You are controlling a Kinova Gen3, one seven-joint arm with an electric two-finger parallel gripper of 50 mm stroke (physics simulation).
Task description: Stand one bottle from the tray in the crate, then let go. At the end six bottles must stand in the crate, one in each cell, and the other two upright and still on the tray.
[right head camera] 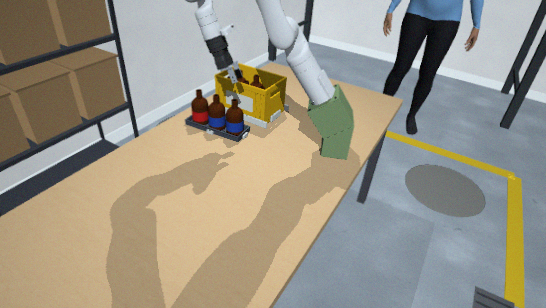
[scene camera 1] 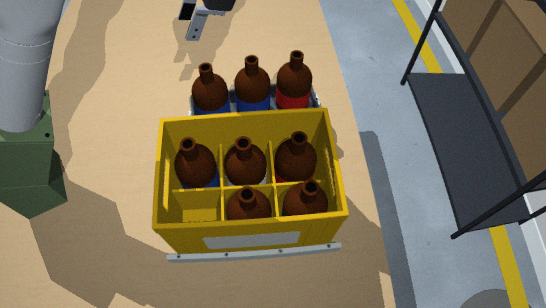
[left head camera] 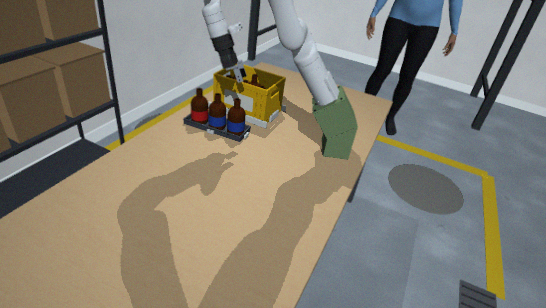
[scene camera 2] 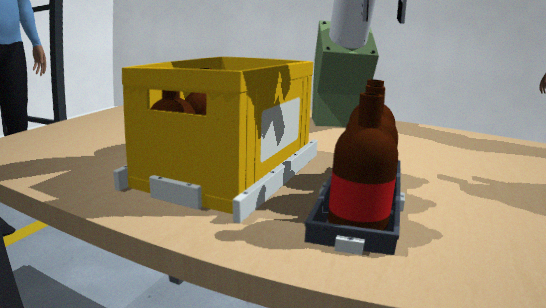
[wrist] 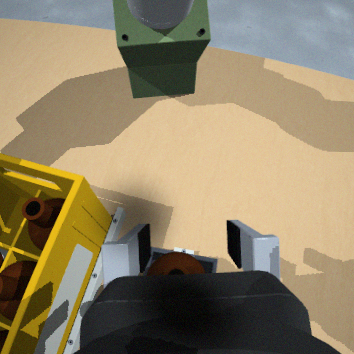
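Seen in the pictures: gripper, fingertip midpoint: (right head camera: pixel 237 80) (scene camera 1: pixel 187 28) (left head camera: pixel 242 79) (scene camera 2: pixel 382 20) (wrist: pixel 188 237); arm's base, link origin: (right head camera: pixel 323 97) (scene camera 1: pixel 15 112) (left head camera: pixel 327 98) (scene camera 2: pixel 348 36).
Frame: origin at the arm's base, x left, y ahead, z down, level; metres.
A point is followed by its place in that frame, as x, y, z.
Note:
Three brown bottles stand upright on the dark tray (left head camera: pixel 225 133) @(0.132, 0.364, 0.209) (scene camera 2: pixel 325 236) @(0.054, 0.568, 0.216) (wrist: pixel 212 265) @(0.130, 0.305, 0.202): a red-label bottle (left head camera: pixel 199 107) @(0.116, 0.497, 0.133) (scene camera 1: pixel 294 82) @(0.055, 0.508, 0.115) (scene camera 2: pixel 364 170) @(0.086, 0.553, 0.141), a middle blue-label bottle (left head camera: pixel 217 114) @(0.117, 0.412, 0.141) (scene camera 1: pixel 252 85) @(0.058, 0.426, 0.111) and an end blue-label bottle (left head camera: pixel 236 120) @(0.116, 0.325, 0.143) (scene camera 1: pixel 210 92) @(0.056, 0.344, 0.111) (wrist: pixel 175 262) @(0.079, 0.322, 0.105) nearest the arm base. The yellow crate (left head camera: pixel 260 102) @(-0.037, 0.286, 0.116) (scene camera 1: pixel 190 234) @(-0.222, 0.289, 0.086) (scene camera 2: pixel 175 145) @(-0.152, 0.521, 0.150) (wrist: pixel 86 200) @(-0.034, 0.274, 0.087) holds several upright bottles. Its front-left cell (scene camera 1: pixel 201 212) @(-0.138, 0.292, 0.219) in scene camera 1 is empty. My gripper (left head camera: pixel 241 75) @(0.087, 0.323, -0.027) (scene camera 1: pixel 190 24) @(0.087, 0.323, -0.027) (wrist: pixel 188 237) @(0.087, 0.323, -0.027) is open and empty, above the end blue-label bottle in the wrist view; the palm hides part of it.
The green arm base (left head camera: pixel 336 120) @(0.050, -0.059, 0.054) (scene camera 1: pixel 25 165) @(-0.069, -0.004, 0.063) (wrist: pixel 162 65) @(-0.007, -0.025, 0.147) stands on the table beside the crate and tray. Light grey strips (scene camera 1: pixel 252 254) (scene camera 2: pixel 175 191) edge the crate's foot. A shelf rack (left head camera: pixel 112 75) stands beyond the table, and a person (left head camera: pixel 415 12) stands behind.

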